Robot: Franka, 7 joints.
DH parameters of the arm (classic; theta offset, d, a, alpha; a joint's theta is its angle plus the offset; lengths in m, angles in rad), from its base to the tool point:
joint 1: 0 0.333 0 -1.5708
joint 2: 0 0 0 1.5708
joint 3: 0 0.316 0.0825 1.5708
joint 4: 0 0 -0.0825 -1.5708
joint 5: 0 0.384 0 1.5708
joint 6: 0 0 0.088 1.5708
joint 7: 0 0.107 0 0
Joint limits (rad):
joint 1: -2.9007..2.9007
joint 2: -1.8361..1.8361
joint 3: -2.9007..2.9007
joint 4: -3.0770..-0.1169
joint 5: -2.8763..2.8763
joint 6: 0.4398..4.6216
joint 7: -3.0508..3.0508
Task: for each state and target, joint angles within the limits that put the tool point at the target. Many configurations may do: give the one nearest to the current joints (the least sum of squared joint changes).
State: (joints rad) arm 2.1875 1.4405 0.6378 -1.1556 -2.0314 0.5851 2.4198
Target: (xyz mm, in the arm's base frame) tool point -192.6 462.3 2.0
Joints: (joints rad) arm 1.8851 1.3709 0.3867 -1.5736 -1.7793 0.4398 2.4198
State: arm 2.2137 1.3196 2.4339 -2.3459 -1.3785 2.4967 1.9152
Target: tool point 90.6 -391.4 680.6
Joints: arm 2.5365 0.7888 2.5867 -2.2935 -1.3746 2.5304 1.9152
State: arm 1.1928 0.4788 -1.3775 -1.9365 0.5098 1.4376 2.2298
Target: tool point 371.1 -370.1 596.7
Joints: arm 0.8585 0.3532 -1.8982 -1.6993 0.4303 1.4622 2.2298
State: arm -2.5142 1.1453 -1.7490 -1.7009 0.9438 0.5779 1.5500
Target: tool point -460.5 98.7 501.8
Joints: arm -2.2774 1.0748 -1.9080 -1.7027 0.8930 0.4398 1.5500
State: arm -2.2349 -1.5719 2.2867 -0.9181 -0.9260 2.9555 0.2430
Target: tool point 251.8 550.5 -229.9
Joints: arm -1.7788 -1.8361 2.6595 -0.9241 -0.9647 3.0341 0.2430
